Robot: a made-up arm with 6 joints.
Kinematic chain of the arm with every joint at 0, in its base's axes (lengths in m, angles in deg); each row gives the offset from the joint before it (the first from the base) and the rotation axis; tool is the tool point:
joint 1: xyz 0 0 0.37 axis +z
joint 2: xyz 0.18 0 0 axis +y
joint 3: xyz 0 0 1.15 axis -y
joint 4: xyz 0 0 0.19 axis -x
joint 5: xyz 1.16 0 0 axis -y
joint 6: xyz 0.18 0 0 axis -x
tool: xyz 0 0 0
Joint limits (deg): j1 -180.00..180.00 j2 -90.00..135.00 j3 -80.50..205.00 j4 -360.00..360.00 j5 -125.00..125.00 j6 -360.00..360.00
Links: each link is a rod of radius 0.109 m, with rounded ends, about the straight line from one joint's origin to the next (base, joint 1, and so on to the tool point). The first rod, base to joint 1, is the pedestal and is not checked.
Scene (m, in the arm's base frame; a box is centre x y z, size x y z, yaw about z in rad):
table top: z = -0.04
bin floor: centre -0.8 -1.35 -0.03 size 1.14 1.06 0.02 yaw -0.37
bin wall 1: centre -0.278 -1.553 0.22 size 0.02 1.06 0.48 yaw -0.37
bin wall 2: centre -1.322 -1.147 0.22 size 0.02 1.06 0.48 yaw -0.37
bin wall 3: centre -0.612 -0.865 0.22 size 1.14 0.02 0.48 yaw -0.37
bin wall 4: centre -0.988 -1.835 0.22 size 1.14 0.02 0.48 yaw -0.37
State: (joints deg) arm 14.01 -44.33 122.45 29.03 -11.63 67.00
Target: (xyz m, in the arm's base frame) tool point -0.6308 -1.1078 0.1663
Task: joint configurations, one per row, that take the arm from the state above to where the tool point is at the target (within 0.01 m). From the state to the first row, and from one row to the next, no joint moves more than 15 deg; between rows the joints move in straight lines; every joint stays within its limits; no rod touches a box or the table.
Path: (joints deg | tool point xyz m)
1: 2.07 -37.60 107.57 29.21 -13.70 67.00 | -1.7028 -0.0824 1.9181
2: -9.86 -30.88 92.68 29.40 -15.78 67.00 | -1.2554 0.1938 2.3865
3: -21.80 -24.15 77.80 29.58 -17.85 67.00 | -0.6648 0.2366 2.6924
4: -33.74 -17.43 62.92 29.77 -19.93 67.00 | -0.0805 0.0171 2.8005
5: -45.67 -10.70 48.03 29.95 -22.00 67.00 | 0.3552 -0.4118 2.7024
6: -57.61 -3.97 33.15 30.13 -24.07 67.00 | 0.5474 -0.9317 2.4173
7: -69.55 2.75 18.26 30.32 -26.15 67.00 | 0.4782 -1.3971 1.9892
8: -81.49 9.48 3.38 30.50 -28.22 67.00 | 0.2078 -1.6807 1.4802
9: -93.42 16.21 -11.50 30.69 -30.30 67.00 | -0.1487 -1.7118 0.9617
10: -105.36 22.93 -26.39 30.87 -32.37 67.00 | -0.4621 -1.4956 0.5041
11: -117.30 29.66 -41.27 31.06 -34.44 67.00 | -0.6309 -1.1078 0.1663

